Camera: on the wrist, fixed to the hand. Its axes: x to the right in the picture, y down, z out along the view.
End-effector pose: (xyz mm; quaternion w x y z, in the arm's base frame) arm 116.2 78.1 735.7 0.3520 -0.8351 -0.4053 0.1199
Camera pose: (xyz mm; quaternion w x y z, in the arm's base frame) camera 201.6 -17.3 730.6 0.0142 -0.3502 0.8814 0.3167
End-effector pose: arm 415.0 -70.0 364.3 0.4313 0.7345 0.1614 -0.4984
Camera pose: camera 520.0 -53.7 435.9 0.3778 0.2429 -0.7499 0.4858
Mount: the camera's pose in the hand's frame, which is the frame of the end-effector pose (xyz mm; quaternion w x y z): -18.2 94.5 -84.6 0.0218 -0.1226 -0.0935 -0.9878
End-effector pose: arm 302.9 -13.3 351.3 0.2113 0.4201 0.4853 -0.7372
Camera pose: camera 416.1 18.9 300.6 0.6267 0.5650 -0.4962 0.2046
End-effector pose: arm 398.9 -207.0 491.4 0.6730 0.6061 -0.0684 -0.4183
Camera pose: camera 483.3 -139.1 559.8 0.3306 0.0408 -0.5856 0.7390
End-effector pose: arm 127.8 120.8 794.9 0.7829 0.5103 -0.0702 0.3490
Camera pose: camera 35.0 206.2 817.6 0.4178 0.0171 0.3865 -0.8220
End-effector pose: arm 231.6 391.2 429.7 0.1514 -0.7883 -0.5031 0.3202
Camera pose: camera 347.7 339.7 446.5 0.1759 0.4912 -0.8431 -0.1305
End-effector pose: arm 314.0 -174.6 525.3 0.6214 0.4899 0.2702 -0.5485
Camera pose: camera 415.9 -98.1 539.1 0.4429 0.3837 -0.4990 0.6385
